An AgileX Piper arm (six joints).
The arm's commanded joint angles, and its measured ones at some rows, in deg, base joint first. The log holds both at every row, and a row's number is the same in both.
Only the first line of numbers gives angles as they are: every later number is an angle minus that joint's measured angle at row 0.
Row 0, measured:
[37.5 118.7 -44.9 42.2 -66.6 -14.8]
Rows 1 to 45, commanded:
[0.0 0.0 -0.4 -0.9 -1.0 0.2]
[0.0 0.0 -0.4 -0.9 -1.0 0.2]
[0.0 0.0 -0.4 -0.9 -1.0 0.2]
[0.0 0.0 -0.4 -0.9 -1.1 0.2]
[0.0 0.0 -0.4 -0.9 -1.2 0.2]
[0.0 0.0 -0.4 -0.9 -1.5 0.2]
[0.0 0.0 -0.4 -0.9 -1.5 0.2]
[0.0 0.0 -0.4 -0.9 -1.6 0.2]
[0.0 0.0 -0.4 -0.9 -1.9 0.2]
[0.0 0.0 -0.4 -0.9 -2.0 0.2]
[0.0 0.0 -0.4 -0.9 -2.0 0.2]
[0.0 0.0 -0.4 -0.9 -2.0 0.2]
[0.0 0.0 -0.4 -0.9 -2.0 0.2]
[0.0 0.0 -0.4 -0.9 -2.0 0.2]
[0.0 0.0 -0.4 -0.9 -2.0 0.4]
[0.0 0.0 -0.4 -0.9 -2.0 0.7]
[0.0 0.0 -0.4 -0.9 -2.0 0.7]
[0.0 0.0 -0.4 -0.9 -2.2 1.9]
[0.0 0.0 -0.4 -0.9 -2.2 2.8]
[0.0 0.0 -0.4 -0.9 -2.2 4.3]
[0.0 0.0 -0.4 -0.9 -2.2 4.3]
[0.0 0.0 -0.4 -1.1 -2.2 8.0]
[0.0 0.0 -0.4 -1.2 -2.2 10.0]
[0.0 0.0 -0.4 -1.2 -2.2 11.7]
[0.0 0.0 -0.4 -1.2 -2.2 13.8]
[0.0 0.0 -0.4 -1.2 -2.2 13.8]
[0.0 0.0 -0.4 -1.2 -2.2 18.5]
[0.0 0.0 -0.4 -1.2 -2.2 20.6]
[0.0 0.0 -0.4 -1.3 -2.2 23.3]
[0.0 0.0 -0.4 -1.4 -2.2 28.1]
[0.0 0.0 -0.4 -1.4 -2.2 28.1]
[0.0 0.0 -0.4 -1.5 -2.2 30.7]
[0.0 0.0 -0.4 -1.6 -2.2 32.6]
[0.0 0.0 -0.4 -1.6 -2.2 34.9]
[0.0 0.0 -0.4 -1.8 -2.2 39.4]
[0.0 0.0 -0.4 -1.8 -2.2 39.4]
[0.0 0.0 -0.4 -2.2 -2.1 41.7]
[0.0 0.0 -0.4 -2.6 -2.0 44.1]
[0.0 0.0 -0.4 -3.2 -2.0 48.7]
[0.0 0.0 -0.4 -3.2 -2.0 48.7]
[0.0 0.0 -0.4 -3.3 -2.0 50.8]
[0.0 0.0 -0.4 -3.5 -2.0 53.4]
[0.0 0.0 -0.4 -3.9 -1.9 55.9]
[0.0 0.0 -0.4 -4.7 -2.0 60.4]
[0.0 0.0 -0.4 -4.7 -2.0 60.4]
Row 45, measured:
[-0.3 0.0 0.1 0.1 -0.7 53.0]
